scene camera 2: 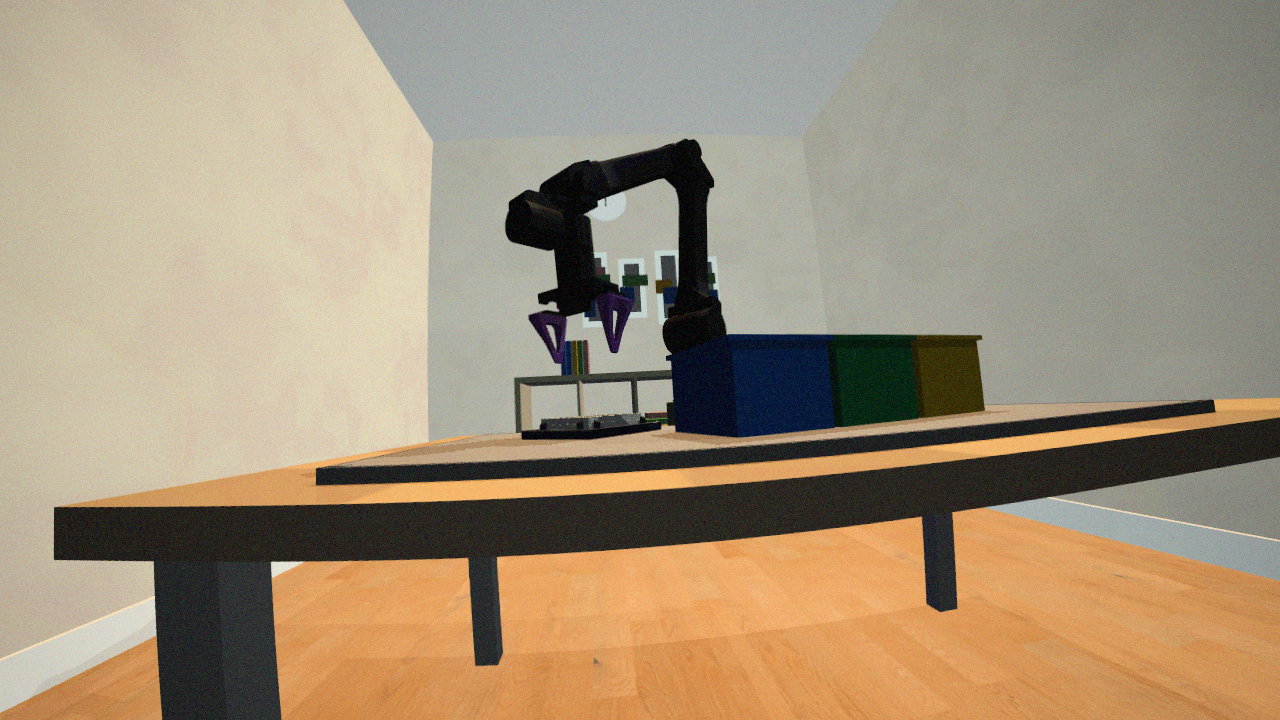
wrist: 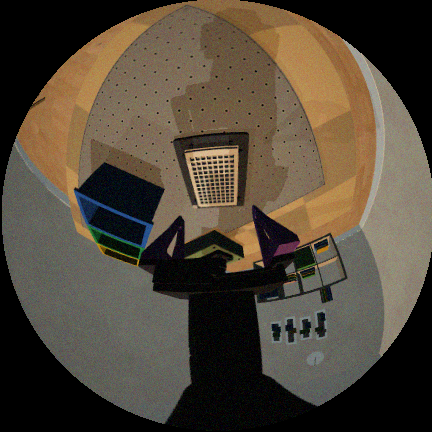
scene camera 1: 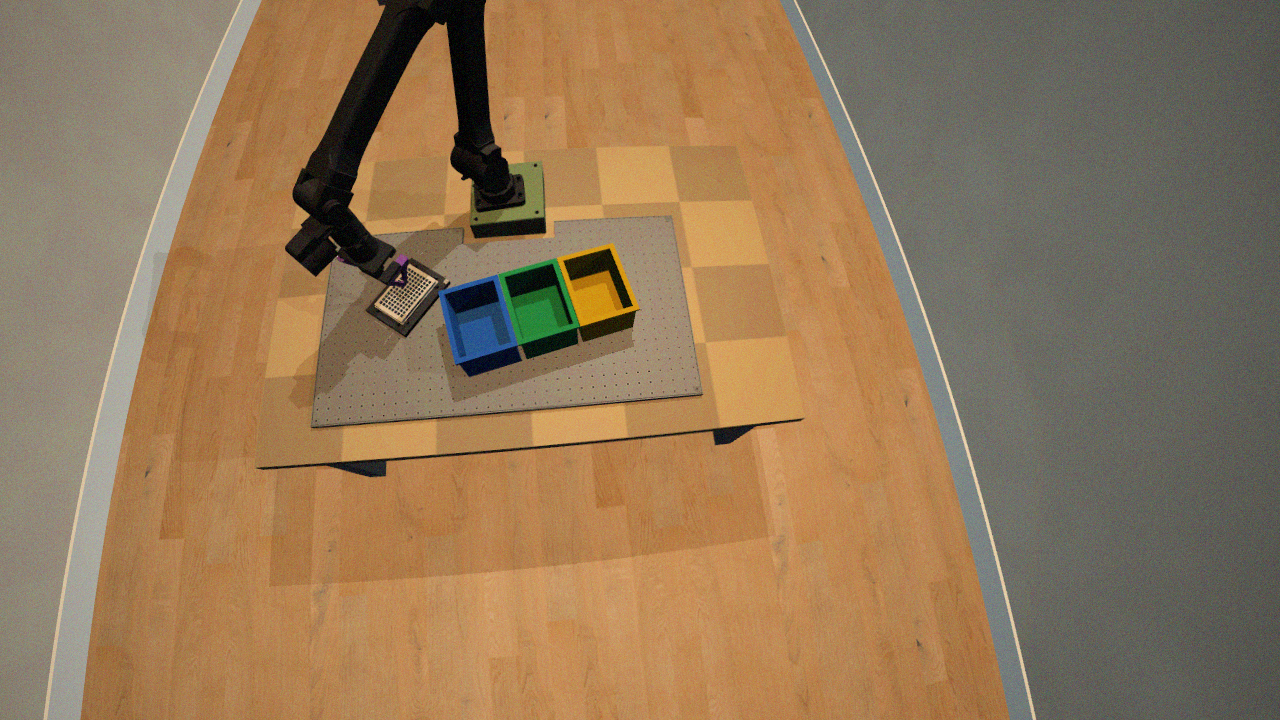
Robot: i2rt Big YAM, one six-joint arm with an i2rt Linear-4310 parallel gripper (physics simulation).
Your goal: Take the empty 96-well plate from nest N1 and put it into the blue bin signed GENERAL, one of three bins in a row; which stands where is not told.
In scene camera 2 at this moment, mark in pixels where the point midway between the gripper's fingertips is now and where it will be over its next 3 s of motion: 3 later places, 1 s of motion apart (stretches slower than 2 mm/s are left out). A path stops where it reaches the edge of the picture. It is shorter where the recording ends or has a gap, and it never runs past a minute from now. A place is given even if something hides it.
My gripper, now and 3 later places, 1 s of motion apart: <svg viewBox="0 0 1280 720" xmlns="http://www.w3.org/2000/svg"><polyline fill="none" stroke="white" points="585,358 590,386 595,408 587,406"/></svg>
